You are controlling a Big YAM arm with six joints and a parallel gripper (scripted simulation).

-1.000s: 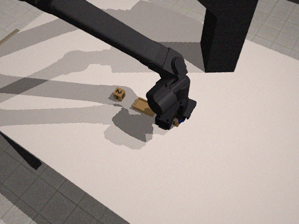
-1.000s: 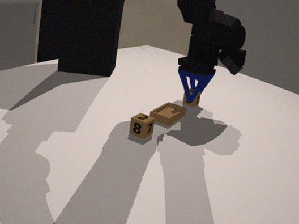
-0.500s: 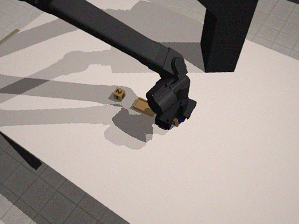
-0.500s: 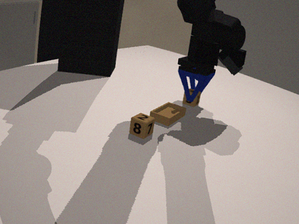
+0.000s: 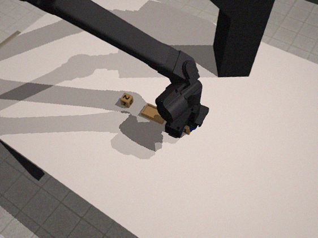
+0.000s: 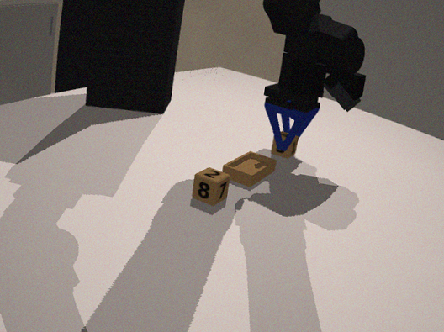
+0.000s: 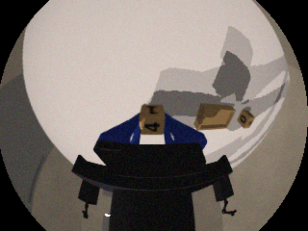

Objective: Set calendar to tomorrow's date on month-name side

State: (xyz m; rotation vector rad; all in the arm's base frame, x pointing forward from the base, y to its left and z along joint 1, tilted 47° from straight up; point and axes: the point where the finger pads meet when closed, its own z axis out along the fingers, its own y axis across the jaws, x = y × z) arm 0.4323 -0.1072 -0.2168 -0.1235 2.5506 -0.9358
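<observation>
Now: hand 10 mm past the wooden tray, 120 mm to the left of it and 10 mm above it. Round my hand: wooden digit cube 20 mm behind, 220 mm to the right.
</observation>
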